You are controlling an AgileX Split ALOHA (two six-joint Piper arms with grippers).
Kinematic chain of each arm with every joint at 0, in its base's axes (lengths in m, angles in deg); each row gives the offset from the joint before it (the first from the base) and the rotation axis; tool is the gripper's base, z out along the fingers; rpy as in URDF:
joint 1: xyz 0 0 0.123 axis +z
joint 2: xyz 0 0 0 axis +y
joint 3: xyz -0.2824 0 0.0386 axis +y
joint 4: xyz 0.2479 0 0.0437 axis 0.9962 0 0.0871
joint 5: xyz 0 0 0 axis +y
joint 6: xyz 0.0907 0 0.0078 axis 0.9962 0 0.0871
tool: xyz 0 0 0 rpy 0 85 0
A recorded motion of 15 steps. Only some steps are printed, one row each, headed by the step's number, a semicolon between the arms.
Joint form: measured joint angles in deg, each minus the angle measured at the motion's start. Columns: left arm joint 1, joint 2, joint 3, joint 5, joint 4, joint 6; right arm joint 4, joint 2, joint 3, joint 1, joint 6, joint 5.
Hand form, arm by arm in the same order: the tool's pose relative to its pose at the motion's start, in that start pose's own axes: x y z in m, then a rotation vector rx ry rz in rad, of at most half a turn. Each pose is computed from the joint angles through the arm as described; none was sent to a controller.
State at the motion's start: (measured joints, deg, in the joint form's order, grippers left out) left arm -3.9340 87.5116 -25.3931 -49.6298 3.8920 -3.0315; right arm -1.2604 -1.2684 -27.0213 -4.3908 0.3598 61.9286
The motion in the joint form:
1: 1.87 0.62 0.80 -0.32 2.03 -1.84; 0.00 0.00 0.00 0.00 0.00 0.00
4: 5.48 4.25 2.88 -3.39 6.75 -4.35; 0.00 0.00 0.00 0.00 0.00 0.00
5: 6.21 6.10 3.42 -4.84 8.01 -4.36; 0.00 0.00 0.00 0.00 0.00 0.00
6: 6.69 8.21 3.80 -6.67 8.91 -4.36; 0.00 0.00 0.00 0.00 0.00 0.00
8: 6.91 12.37 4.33 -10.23 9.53 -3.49; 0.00 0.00 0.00 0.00 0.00 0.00
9: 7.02 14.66 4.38 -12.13 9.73 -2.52; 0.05 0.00 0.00 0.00 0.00 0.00
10: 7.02 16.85 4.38 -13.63 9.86 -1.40; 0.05 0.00 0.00 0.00 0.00 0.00
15: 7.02 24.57 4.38 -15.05 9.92 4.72; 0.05 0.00 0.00 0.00 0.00 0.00
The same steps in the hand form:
1: 0.0061 0.0063 -0.0018 -0.0053 0.0203 -0.0155; 0.0000 0.0000 0.0000 0.0000 0.0000 0.0000
4: 0.0272 0.0166 -0.0041 0.0011 0.0705 -0.0305; 0.0000 0.0000 0.0000 0.0000 0.0000 0.0000
5: 0.0356 0.0182 -0.0037 0.0094 0.0881 -0.0272; 0.0000 0.0000 0.0000 0.0000 0.0000 0.0000
6: 0.0438 0.0190 -0.0026 0.0181 0.1004 -0.0282; 0.0000 0.0000 0.0000 0.0000 0.0000 0.0000
8: 0.0591 0.0188 -0.0001 0.0315 0.1198 -0.0244; 0.0000 0.0000 0.0000 0.0000 0.0000 0.0000
9: 0.0667 0.0190 0.0017 0.0373 0.1268 -0.0148; 0.0000 0.0001 0.0000 -0.0008 0.0000 0.0004
10: 0.0744 0.0188 0.0035 0.0434 0.1380 -0.0024; 0.0000 0.0001 0.0000 -0.0008 0.0000 0.0004
15: 0.1079 0.0187 0.0062 0.0614 0.2426 0.0774; 0.0000 0.0001 0.0000 -0.0008 0.0000 0.0004

